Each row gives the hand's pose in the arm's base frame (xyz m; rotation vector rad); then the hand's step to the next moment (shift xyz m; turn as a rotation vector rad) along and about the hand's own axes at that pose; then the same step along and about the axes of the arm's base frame.
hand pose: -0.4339 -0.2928 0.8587 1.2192 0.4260 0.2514
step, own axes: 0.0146 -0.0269 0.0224 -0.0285 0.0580 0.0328
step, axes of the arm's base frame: 0.0220 -0.0220 -0.0217 -0.0086 -0.0204 0.0690
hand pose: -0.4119 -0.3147 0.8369 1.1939 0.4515 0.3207
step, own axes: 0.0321 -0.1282 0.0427 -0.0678 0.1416 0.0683
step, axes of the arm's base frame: 0.0495 -0.0634 -0.1133 -0.0253 -0.0393 0.1647
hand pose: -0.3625 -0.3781 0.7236 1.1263 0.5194 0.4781
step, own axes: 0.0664 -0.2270 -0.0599 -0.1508 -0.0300 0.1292
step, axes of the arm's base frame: 0.0376 0.0021 -0.2411 -0.0365 -0.1938 0.0380
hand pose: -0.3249 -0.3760 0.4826 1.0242 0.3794 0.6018
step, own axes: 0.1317 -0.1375 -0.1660 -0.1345 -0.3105 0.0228
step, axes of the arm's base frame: 0.0492 0.1429 -0.2024 -0.0028 -0.2183 -0.2595
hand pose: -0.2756 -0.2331 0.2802 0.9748 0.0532 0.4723
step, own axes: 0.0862 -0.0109 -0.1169 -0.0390 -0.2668 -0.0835
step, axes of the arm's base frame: 0.0519 0.1217 -0.0610 0.0404 -0.0756 -0.2689
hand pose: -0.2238 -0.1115 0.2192 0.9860 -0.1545 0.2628
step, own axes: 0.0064 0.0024 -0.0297 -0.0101 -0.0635 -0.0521
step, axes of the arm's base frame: 0.0057 0.0271 -0.0127 0.0092 0.0089 -0.0818
